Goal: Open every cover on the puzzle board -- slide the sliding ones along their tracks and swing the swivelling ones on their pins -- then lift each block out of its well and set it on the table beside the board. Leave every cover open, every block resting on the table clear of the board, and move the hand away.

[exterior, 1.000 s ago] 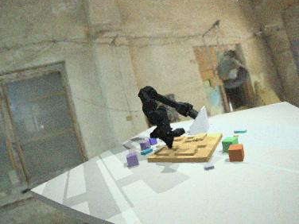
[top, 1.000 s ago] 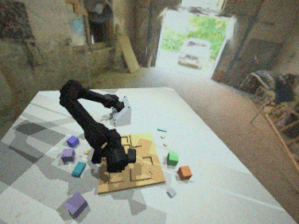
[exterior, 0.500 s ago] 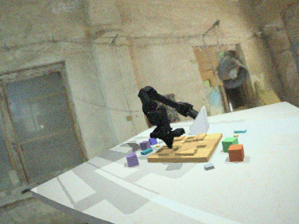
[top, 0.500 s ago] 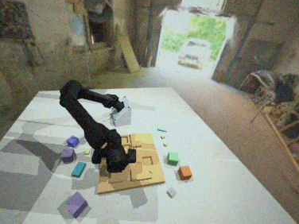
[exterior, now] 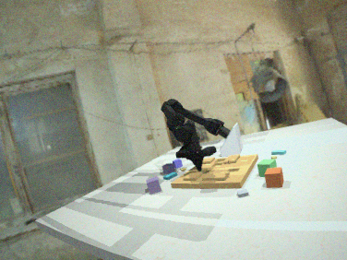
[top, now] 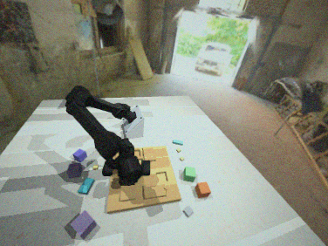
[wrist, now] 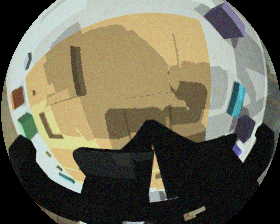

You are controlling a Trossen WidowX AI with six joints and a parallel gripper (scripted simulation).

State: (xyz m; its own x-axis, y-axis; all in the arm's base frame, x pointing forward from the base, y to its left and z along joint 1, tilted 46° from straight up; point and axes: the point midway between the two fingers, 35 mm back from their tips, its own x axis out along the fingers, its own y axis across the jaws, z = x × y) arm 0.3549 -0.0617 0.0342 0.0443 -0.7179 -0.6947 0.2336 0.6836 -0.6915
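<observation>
Right now my gripper tip is 5 cm to the right of the tan puzzle board, 3 cm past it and 1 cm above it. From my gripper tip the other things lie so: teal block (17 cm to the right, 2 cm below, 2 cm behind); then small grey piece (22 cm to the left, 19 cm ahead, 2 cm below); then blue-violet block (22 cm to the right, 18 cm behind, 1 cm below).
</observation>
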